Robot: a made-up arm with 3 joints. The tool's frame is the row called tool.
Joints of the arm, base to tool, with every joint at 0 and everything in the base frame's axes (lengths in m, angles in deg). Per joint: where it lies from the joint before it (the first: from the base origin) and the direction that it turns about. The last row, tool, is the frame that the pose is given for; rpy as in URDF.
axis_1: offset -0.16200 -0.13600 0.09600 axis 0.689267 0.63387 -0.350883
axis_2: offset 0.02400 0.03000 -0.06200 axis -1 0 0
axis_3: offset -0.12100 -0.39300 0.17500 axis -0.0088 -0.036 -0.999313
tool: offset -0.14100 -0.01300 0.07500 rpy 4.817 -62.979 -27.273
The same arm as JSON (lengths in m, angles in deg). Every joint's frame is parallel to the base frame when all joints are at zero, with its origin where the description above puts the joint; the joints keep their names.
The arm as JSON. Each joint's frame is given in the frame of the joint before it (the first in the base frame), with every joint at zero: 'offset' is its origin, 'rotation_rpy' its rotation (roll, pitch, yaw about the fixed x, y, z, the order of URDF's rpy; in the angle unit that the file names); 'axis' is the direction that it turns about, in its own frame. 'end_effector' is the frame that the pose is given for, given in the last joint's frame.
{"length_unit": "m", "angle_unit": "deg", "chain": [
  {"id": "axis_1", "offset": [-0.162, -0.136, 0.096], "rotation_rpy": [0.0, 0.0, 0.0], "axis": [0.689267, 0.63387, -0.350883]},
  {"id": "axis_2", "offset": [0.024, 0.03, -0.062], "rotation_rpy": [0.0, 0.0, 0.0], "axis": "-x"},
  {"id": "axis_3", "offset": [-0.121, -0.393, 0.175], "rotation_rpy": [0.0, 0.0, 0.0], "axis": [-0.0088, -0.036, -0.999313]}
], "end_effector": {"offset": [-0.141, -0.013, 0.075], "rotation_rpy": [4.82, -62.98, -27.27]}}

